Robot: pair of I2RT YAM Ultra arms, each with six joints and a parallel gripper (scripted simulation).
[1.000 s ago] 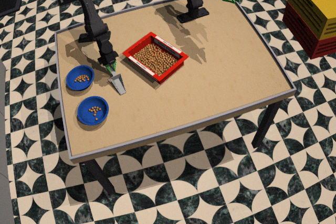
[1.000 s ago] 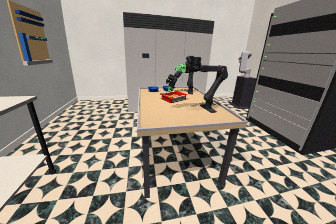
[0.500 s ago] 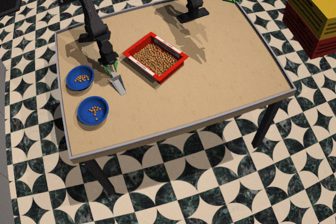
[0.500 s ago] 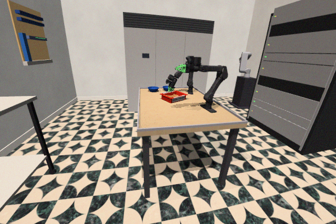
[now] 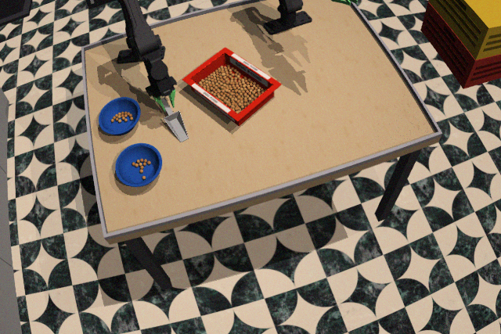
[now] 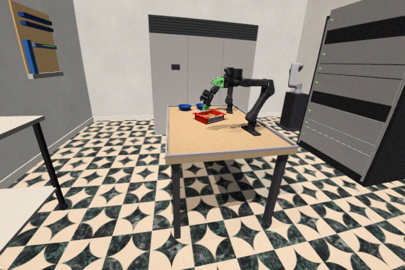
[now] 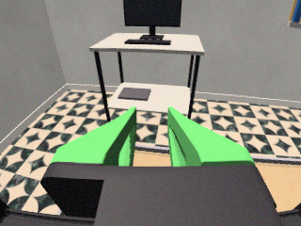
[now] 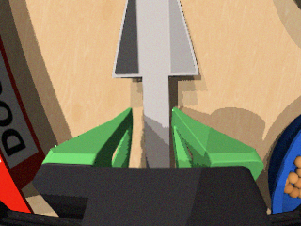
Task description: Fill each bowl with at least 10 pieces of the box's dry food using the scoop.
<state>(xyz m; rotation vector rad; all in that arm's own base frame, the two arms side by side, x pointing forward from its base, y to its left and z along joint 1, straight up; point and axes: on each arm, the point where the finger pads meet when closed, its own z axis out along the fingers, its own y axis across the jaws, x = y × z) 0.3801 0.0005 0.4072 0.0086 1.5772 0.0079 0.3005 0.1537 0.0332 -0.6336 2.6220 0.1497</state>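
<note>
My right gripper is now 4 cm short of the grey metal scoop, 2 cm above it and 1 cm to the right of it.
</note>
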